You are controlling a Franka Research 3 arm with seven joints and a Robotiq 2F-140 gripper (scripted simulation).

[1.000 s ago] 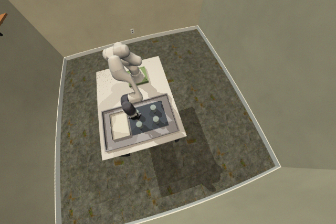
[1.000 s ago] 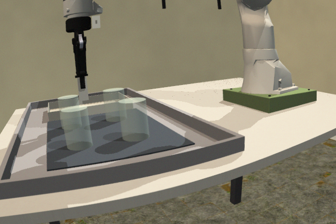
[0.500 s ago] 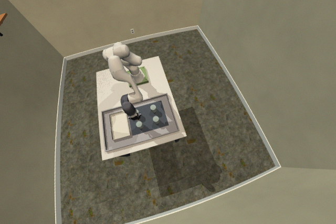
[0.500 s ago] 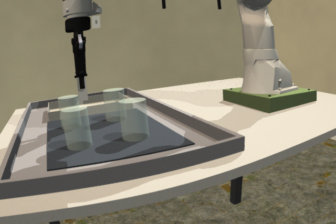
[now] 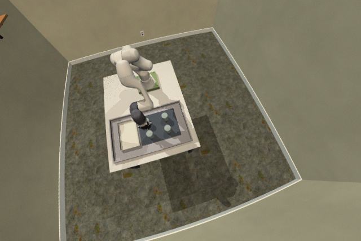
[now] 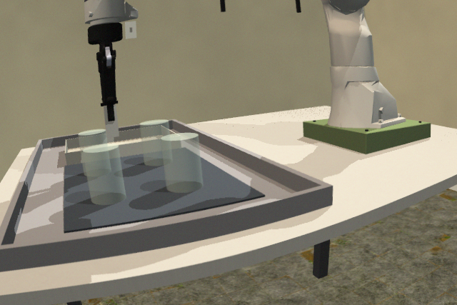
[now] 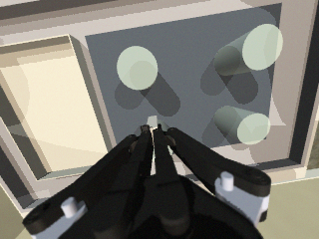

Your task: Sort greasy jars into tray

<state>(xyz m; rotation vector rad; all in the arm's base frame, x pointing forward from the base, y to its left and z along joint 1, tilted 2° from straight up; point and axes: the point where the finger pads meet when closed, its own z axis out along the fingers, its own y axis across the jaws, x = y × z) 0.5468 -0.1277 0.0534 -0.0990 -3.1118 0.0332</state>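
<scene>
The dark mat is 3 cm behind my hand, 9 cm to the left of it and 10 cm below it. The rest, counted from my hand: cream tray 5 cm behind, 22 cm to the right, 10 cm below.
</scene>
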